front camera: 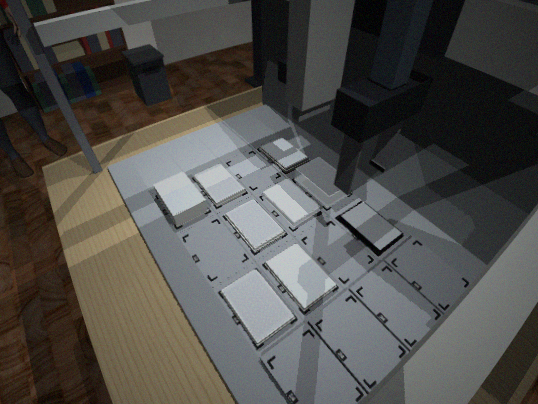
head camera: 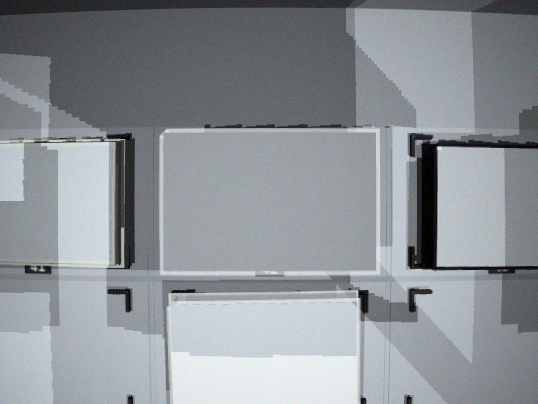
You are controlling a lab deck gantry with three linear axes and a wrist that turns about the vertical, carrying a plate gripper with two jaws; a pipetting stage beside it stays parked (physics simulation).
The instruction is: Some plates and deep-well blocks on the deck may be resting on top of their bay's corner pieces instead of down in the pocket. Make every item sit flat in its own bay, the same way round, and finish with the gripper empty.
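Frame: origin at the robot's base, x back, y left, z down, level; centimetres.
Where they show: gripper, fingertip midpoint: [front camera: 360, 177]; robot's base at its link origin: [front camera: 156, 196].
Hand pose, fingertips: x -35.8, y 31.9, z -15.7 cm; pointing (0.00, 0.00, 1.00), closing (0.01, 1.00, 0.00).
Observation:
Each offset is from my fingertips to the top centre of the thing.
My gripper [front camera: 361, 177], a dark box with downward jaws, hangs beside the back row. Its jaws look apart, with no item seen between them; the rear jaw is hard to see. A translucent grey plate {dz +11.5, dx +13.0, dy +4.5 cm} [front camera: 317, 179] [head camera: 270, 200] hides bay 42's corner pieces in the head view; its seating is unclear. In front of it, a white plate {dz +13.9, dx +13.3, dy -5.9 cm} [front camera: 287, 201] [head camera: 265, 377] looks slightly skewed against its corner pieces. A pale plate {dz +14.0, dx +29.0, dy +4.4 cm} [front camera: 290, 154] [head camera: 85, 205] is in bay 41, and a black-sided plate {dz +13.9, dx -3.8, dy +4.1 cm} [front camera: 371, 226] [head camera: 470, 207] is one bay right of the translucent plate.
A tall white block {dz +11.5, dx +29.4, dy -27.6 cm} [front camera: 181, 194] and a ribbed plate {dz +14.3, dx +29.4, dy -16.9 cm} [front camera: 219, 183] stand at the left. White plates {dz +14.3, dx +13.0, dy -16.9 cm} [front camera: 255, 225] {dz +14.3, dx -3.4, dy -16.9 cm} [front camera: 301, 276] {dz +14.3, dx -3.4, dy -27.6 cm} [front camera: 257, 306] occupy middle and front bays. Grey uprights [front camera: 325, 55] stand behind the deck, and a pale frame bar [front camera: 475, 310] crosses the right foreground.

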